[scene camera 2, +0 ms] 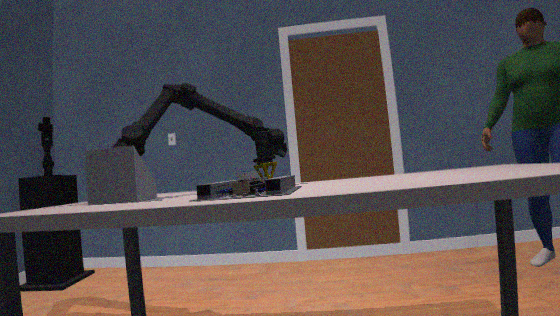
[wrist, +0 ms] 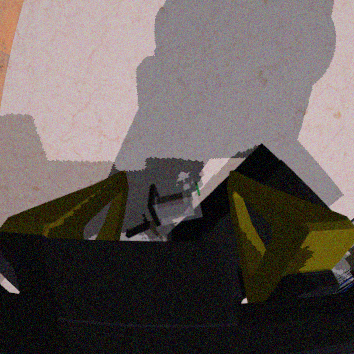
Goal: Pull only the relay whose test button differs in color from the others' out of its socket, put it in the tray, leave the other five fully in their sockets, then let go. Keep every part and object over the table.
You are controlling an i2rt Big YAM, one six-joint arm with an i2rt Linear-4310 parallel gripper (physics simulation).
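Note:
My gripper is open, low over the right part of the panel assembly, its yellow fingers pointing down. Between and below the fingers in the wrist view is a partly shadowed, clear-looking relay with a small green mark and dark parts at its left. Nothing is held. In the scene view the relay row behind the dark ducts is too small and dim to separate, and button colors cannot be told. Most of the relays are hidden by the gripper body in the wrist view. I cannot identify the tray in either view.
A black block stands beside and partly behind the right finger. Dark ducts flank a tan block on the table. A grey block stands at the arm's base. A person stands beyond the table at right.

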